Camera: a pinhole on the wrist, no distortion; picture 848 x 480 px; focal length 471.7 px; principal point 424.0 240.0 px. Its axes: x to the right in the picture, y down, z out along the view. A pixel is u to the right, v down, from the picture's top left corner.
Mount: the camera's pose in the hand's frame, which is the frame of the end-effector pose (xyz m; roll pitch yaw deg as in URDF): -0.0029 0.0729 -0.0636 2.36 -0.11 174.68
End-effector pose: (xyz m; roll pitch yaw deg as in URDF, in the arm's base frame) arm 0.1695 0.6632 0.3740 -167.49 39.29 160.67
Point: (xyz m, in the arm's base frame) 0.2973 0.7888 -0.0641
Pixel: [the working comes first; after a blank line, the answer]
In the camera's frame: -0.2018 -0.1710 0.4164

195 46
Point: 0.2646 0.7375 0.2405
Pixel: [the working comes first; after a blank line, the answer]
In the camera's frame: -0.0312 -0.0532 0.1851

345 104
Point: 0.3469 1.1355 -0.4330
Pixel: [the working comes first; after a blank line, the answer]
In the camera's frame: -0.4505 -0.5767 0.5961

outside the picture
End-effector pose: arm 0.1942 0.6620 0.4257 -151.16 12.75 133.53
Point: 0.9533 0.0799 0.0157
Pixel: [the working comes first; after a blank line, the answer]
In the camera's frame: 0.8582 -0.2514 0.5336

outside the picture
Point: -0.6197 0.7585 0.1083
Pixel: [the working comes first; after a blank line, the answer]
In the camera's frame: -0.7257 0.4026 0.4507

outside the picture
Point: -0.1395 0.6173 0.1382
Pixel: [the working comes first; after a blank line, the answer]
In the camera's frame: -0.2753 0.1892 0.3957

96 465
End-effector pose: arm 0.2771 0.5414 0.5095 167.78 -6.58 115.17
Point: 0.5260 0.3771 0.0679
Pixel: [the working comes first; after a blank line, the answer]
In the camera's frame: 0.2995 0.0560 0.4943

710 293
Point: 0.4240 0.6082 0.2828
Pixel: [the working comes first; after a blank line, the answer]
In the camera's frame: 0.0290 -0.0216 0.3187

467 208
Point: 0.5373 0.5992 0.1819
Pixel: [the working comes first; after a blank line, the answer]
In the camera's frame: 0.1036 -0.0869 0.4339

537 145
